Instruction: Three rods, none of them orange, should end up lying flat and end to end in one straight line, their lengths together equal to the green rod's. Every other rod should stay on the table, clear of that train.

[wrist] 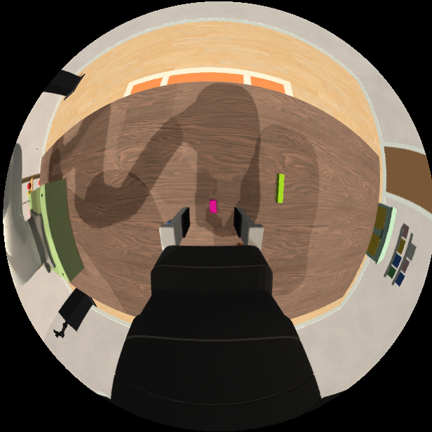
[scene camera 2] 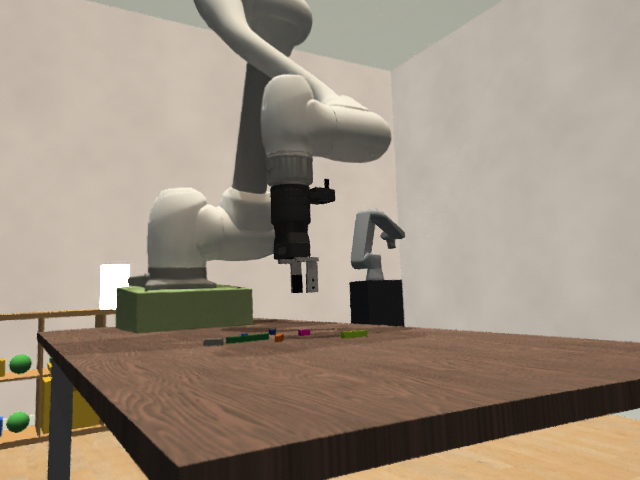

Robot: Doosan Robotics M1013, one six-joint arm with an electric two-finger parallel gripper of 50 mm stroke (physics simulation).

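Frame: origin at the arm's base, x ahead, y right, z down, level; metres.
Seen in the pictures: gripper, fingertip midpoint: (scene camera 2: 304, 292); arm's base at its link origin: (scene camera 2: 177, 287).
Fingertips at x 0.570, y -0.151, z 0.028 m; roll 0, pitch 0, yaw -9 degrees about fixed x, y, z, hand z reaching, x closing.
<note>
Pixels of each thing's top centre, then the offset from my fingertips to it. Level surfaces: height alone.
- magenta rod at its top centre: (scene camera 2: 304, 329) dy +0.004, dx +0.002, dz +0.069 m
- lime rod at its top centre: (scene camera 2: 354, 331) dy -0.046, dx +0.110, dz +0.069 m
- dark green rod at its top centre: (scene camera 2: 248, 335) dy +0.122, dx +0.038, dz +0.069 m
- grey rod at its top centre: (scene camera 2: 213, 339) dy +0.186, dx +0.062, dz +0.069 m
- orange rod at its top centre: (scene camera 2: 279, 334) dy +0.078, dx +0.075, dz +0.069 m
- wooden table at its surface level: dz +0.079 m
My gripper (scene camera 2: 303, 289) (wrist: 211, 216) is open and empty, above the table. The magenta rod (scene camera 2: 303, 332) (wrist: 213, 206) lies flat below, showing between the fingers in the wrist view. The lime rod (scene camera 2: 354, 334) (wrist: 280, 188) lies apart, to the right in both views. In the scene view the dark green rod (scene camera 2: 247, 338) lies between the grey rod (scene camera 2: 212, 342) and the orange rod (scene camera 2: 279, 337). A blue rod (scene camera 2: 272, 331) lies behind them; another blue rod (scene camera 2: 244, 334) is partly hidden behind the green one. In the wrist view a finger mostly hides a blue rod (wrist: 169, 221).
The wooden table (scene camera 2: 361, 392) (wrist: 340, 210) carries the rods. The robot's green base block (scene camera 2: 186, 310) (wrist: 62, 230) stands at the table's far left in the scene view. A smaller arm on a black pedestal (scene camera 2: 376, 303) stands behind the table. Arm shadows fall across the tabletop.
</note>
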